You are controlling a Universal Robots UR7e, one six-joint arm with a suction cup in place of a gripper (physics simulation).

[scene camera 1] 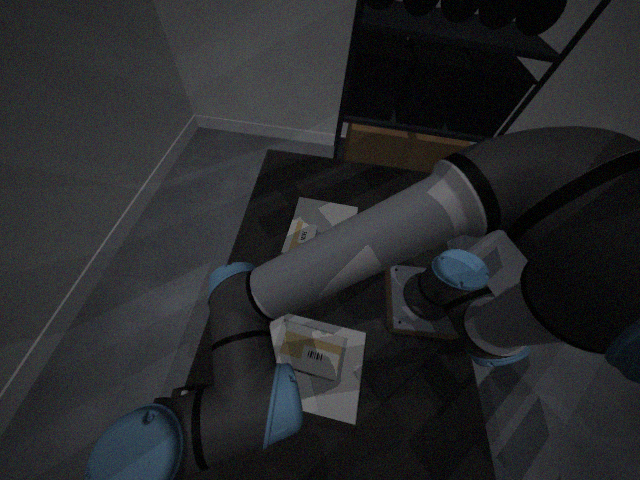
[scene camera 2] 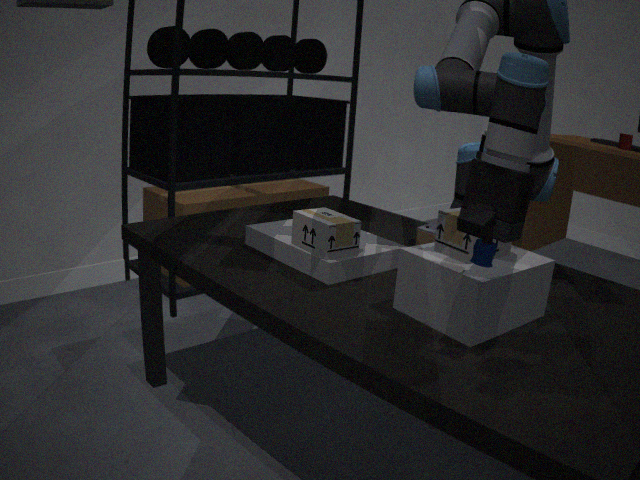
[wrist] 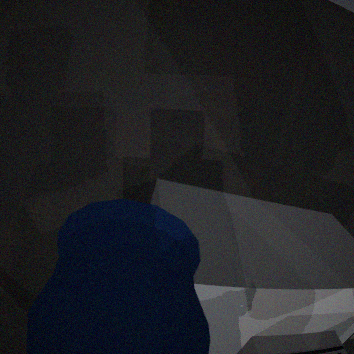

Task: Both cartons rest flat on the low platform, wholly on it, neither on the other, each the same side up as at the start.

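Observation:
One carton stands upright on the low white platform, arrows pointing up. The second carton stands on the tall white platform, partly hidden by the arm's tool. My blue suction cup is down beside this carton's right front side, below its top, at the tall platform's top surface. It is not on the carton's top and holds no carton. In the wrist view only a sliver of the carton shows at the bottom right.
Both platforms stand on a dark table. A black shelf rack stands behind it, with a brown box at its foot. The arm's base plate is on the table. A wooden bench is at the far right.

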